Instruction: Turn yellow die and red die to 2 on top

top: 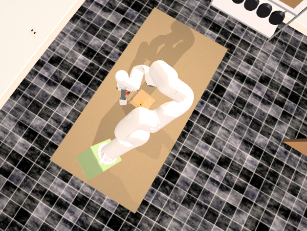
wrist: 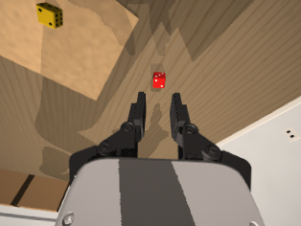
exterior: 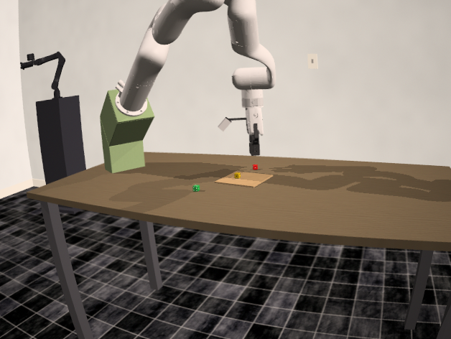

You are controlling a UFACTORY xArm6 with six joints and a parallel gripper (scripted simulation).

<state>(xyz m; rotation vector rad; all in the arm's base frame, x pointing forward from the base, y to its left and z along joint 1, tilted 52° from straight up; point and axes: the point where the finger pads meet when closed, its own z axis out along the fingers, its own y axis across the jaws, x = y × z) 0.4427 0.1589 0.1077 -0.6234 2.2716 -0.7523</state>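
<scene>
My gripper is now 7 cm above the red die. Round my hand: green die 27 cm to the right, 13 cm behind, 7 cm below; then tan mat 13 cm to the right, 7 cm below, 1 cm behind; then yellow die 13 cm to the right, 6 cm below, 3 cm behind.
</scene>
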